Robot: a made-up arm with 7 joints.
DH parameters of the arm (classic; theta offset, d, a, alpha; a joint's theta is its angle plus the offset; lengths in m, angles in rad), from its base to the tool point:
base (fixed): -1.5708 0.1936 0 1.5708
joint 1: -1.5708 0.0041 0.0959 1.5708
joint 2: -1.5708 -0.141 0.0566 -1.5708
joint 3: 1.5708 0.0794 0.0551 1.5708
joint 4: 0 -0.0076 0.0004 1.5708
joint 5: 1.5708 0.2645 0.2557 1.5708
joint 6: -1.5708 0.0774 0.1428 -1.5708
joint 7: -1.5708 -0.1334 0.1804 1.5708
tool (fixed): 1.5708 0.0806 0 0
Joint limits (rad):
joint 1: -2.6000..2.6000
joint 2: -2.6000..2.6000
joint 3: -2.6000..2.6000
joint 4: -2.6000..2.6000
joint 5: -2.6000..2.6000
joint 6: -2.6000..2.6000
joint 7: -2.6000..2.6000
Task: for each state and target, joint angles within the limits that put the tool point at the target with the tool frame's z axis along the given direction. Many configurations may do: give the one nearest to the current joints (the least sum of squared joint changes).
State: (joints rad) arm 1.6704 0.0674 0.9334 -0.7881 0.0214 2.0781 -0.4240
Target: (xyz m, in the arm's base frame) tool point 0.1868 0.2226 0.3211 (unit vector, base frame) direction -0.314 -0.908 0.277
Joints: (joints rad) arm 2.0771 -0.1663 0.4975 -1.3397 -0.3429 1.8842 -0.6598
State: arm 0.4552 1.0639 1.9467 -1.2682 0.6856 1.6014 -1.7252
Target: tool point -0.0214 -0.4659 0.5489 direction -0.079 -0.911 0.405
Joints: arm 1.1164 0.8508 1.9221 -0.9097 0.1969 1.8830 -2.4171
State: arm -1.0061 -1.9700 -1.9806 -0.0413 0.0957 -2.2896 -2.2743
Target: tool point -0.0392 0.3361 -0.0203 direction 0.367 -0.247 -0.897
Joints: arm -0.9806 -2.2138 -1.5974 -0.4900 0.2416 -1.7357 -2.4049
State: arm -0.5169 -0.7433 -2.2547 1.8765 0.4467 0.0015 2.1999
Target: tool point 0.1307 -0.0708 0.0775 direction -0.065 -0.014 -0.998
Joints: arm -0.3128 -0.8369 -2.1184 1.8603 0.4410 -0.3695 2.2736
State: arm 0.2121 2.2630 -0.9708 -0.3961 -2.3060 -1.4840 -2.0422
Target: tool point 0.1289 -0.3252 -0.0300 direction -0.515 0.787 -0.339
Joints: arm 0.6495 2.1756 -1.0560 -0.3211 -2.0105 -1.0614 -2.6000
